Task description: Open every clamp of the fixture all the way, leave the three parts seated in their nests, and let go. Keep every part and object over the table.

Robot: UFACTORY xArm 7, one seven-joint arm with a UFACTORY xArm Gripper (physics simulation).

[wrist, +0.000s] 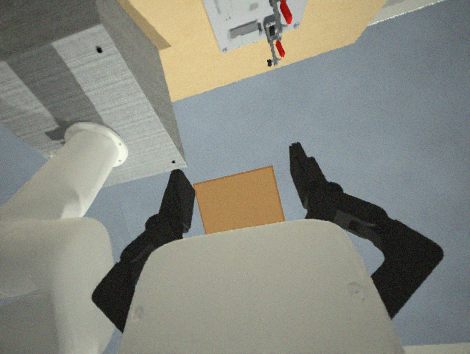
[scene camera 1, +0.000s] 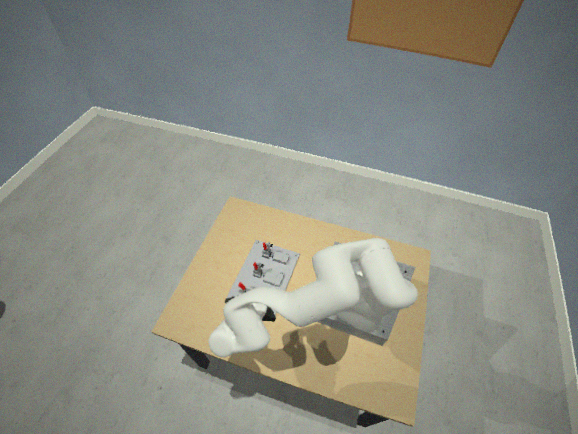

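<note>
The grey fixture plate (scene camera 1: pixel 250 280) (wrist: pixel 218 30) lies on the table, partly behind the arm in the scene view. The far clamp (scene camera 1: pixel 267 251) (wrist: pixel 272 30) and the middle clamp (scene camera 1: pixel 258 271) have red handles; their black-tipped arms stand raised, off the parts. The near clamp's red handle (scene camera 1: pixel 242 286) shows, but its arm is hidden. The far part (scene camera 1: pixel 281 257) (wrist: pixel 244 30) and the middle part (scene camera 1: pixel 274 278) sit in their nests. The near part is hidden. My gripper (wrist: pixel 237 169) is open and empty, beyond the near end of the plate in the scene view, touching no clamp in the wrist view.
The wooden table (scene camera 1: pixel 200 300) (wrist: pixel 187 75) bears the grey robot base block (scene camera 1: pixel 382 336) (wrist: pixel 145 165) to the right of the fixture in the scene view. The white arm (scene camera 1: pixel 320 300) reaches over the near end of the plate. An orange-brown panel (scene camera 1: pixel 432 30) (wrist: pixel 240 200) lies beyond the table.
</note>
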